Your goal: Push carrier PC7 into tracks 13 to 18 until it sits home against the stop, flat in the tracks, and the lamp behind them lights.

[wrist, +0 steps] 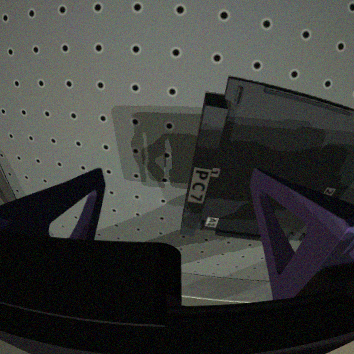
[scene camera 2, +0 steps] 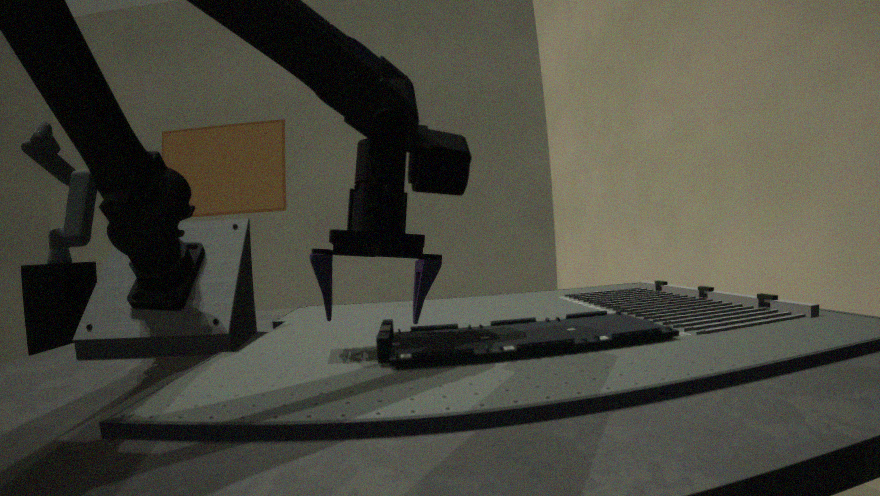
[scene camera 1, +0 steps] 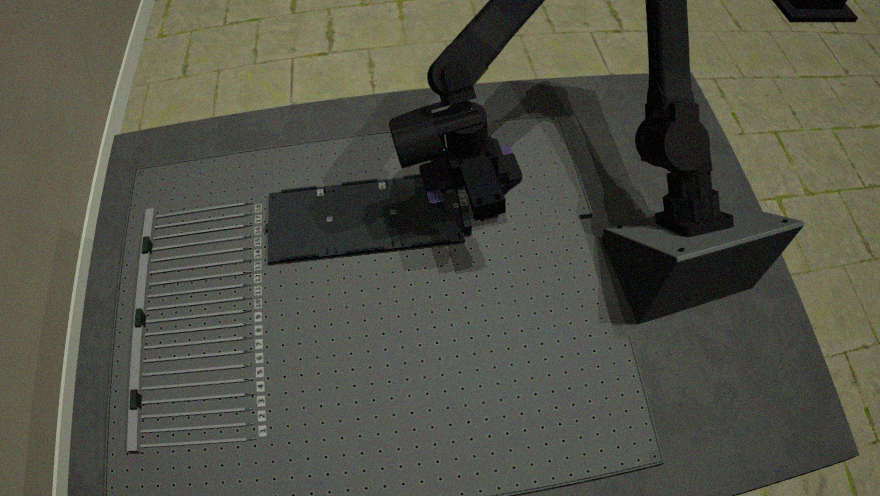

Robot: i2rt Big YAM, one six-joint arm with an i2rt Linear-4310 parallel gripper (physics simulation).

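Seen in the pictures: gripper, fingertip midpoint: [wrist: 177, 175] [scene camera 2: 372, 322]; arm's base, link origin: [scene camera 2: 169, 277] [scene camera 1: 693, 224].
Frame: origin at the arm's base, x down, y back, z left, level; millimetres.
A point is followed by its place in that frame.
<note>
Carrier PC7 [scene camera 1: 357, 231] {y -499, x 82, z -134 mm} [scene camera 2: 591, 325] {y -572, x 81, z -158 mm} [wrist: 285, 112] {y -377, x 81, z -102 mm}, a long dark tray, lies flat on the perforated plate. Its front edge is just short of the labels of tracks 13 to 18 [scene camera 1: 200, 241], roughly in line with them. Its upright end wall [scene camera 2: 383, 341] {y -325, x 65, z -208 mm} [wrist: 197, 185] {y -327, x 62, z -153 mm} is at the opposite end. My gripper [scene camera 2: 372, 321] {y -313, x 57, z -142 mm} [wrist: 177, 175] {y -313, x 57, z -142 mm} is open and empty above that end wall, one finger beyond the wall and one over the tray. Its fingertips are hidden in scene camera 1. The dark green block [scene camera 1: 146, 244] {y -856, x 71, z -171 mm} [scene camera 2: 765, 300] {y -865, x 80, z -163 mm} behind tracks 13 to 18 looks unlit.
The light stop bar [scene camera 1: 142, 280] {y -862, x 77, z -106 mm} runs behind all the tracks and carries two more green blocks [scene camera 1: 139, 317] {y -862, x 71, z -36 mm} [scene camera 1: 134, 399] {y -868, x 70, z 99 mm}. Lower-numbered tracks [scene camera 1: 197, 369] {y -770, x 88, z 57 mm} lie beside tracks 13 to 18. The arm's wedge-shaped base [scene camera 1: 696, 277] {y -42, x -15, z 94 mm} [scene camera 2: 221, 277] {y -84, x 4, z 3 mm} stands beyond the plate on the carrier's end-wall side.
</note>
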